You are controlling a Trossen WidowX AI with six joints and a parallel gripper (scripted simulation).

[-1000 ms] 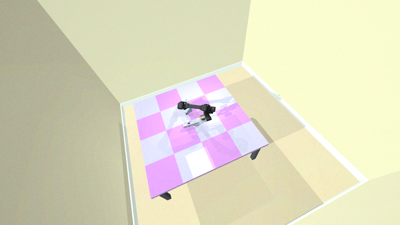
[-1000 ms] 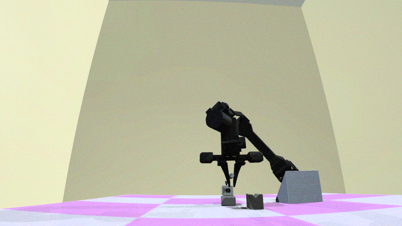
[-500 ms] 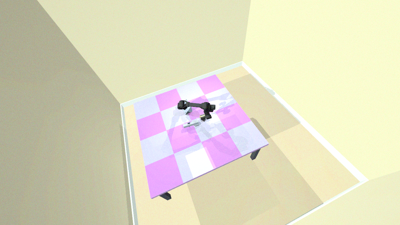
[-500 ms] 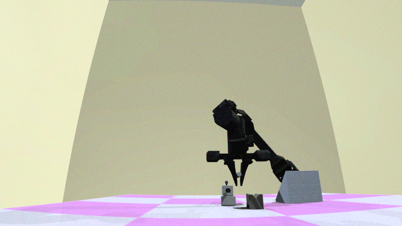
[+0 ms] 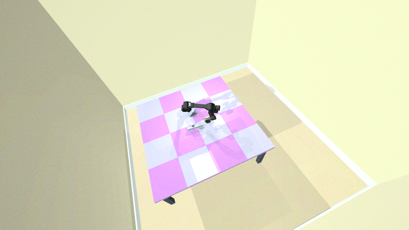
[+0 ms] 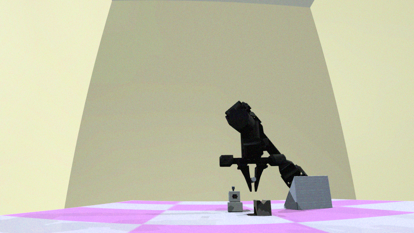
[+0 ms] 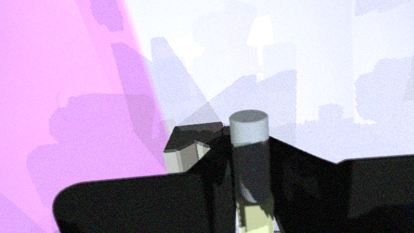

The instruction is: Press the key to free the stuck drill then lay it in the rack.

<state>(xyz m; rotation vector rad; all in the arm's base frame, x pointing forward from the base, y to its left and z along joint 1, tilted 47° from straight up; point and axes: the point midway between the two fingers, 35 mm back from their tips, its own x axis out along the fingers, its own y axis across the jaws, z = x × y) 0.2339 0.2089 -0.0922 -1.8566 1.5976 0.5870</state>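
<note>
Now: the rack 5 cm to the right of my gripper tip, 5 cm below it and 3 cm behind it. Also, from my gripper tip: key 24 cm to the right, 3 cm ahead, 1 cm below; then grey holder block 22 cm to the right, 3 cm below, 3 cm ahead; then drill 4 cm to the right, 3 cm above.
</note>
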